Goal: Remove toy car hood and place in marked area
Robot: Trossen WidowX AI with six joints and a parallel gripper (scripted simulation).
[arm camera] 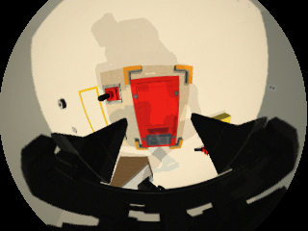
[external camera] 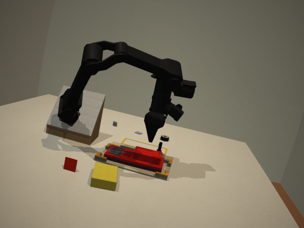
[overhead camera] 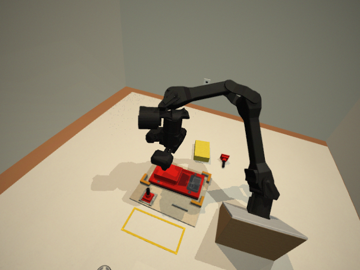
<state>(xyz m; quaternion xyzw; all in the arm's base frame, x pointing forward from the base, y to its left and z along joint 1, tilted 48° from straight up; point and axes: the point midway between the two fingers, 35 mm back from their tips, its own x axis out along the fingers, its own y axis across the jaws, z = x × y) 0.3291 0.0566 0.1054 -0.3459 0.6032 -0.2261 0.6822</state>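
The red hood is 60 mm below my gripper tip. The rest, counted from my gripper tip: black ring (370 mm to the left, 90 mm below); then yellow block (210 mm to the right, 90 mm below, 70 mm behind); then tan baseplate (90 mm below, 30 mm behind, 10 mm to the left).
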